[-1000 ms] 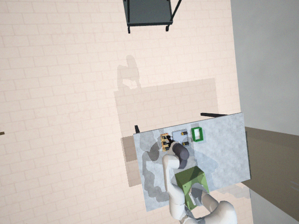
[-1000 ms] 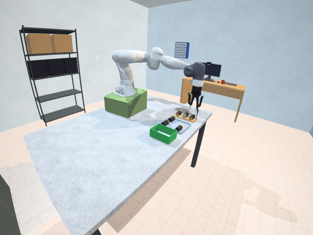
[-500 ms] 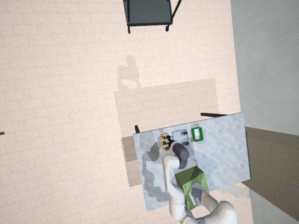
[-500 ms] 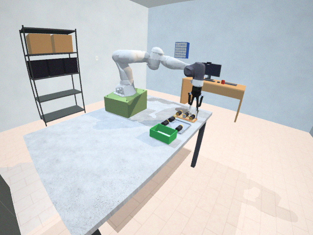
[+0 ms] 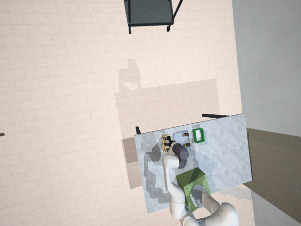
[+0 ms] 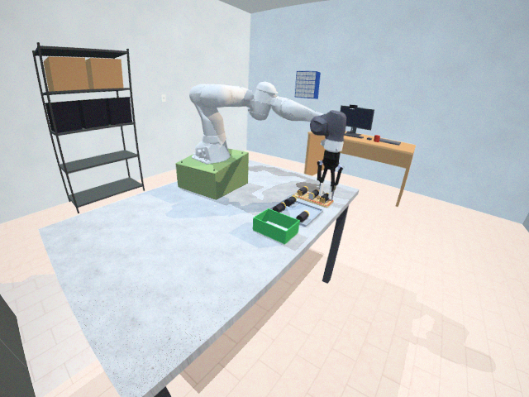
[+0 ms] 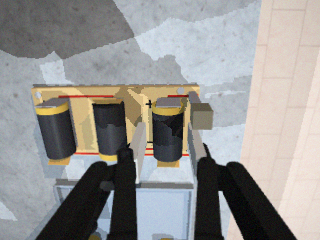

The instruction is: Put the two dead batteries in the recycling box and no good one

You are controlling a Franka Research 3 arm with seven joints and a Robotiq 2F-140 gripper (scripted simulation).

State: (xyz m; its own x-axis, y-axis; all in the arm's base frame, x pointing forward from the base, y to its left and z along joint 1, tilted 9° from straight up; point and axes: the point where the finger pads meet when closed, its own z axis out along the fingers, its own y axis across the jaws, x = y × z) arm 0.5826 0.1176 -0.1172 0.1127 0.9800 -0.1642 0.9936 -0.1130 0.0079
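The post is 30 mm ahead of my hand, 30 mm to the left of it and 30 mm below it. Also, from my hand: grey tray: 80 mm behind, 180 mm to the right, 70 mm below; then green recycling box: 80 mm behind, 380 mm to the right, 50 mm below.
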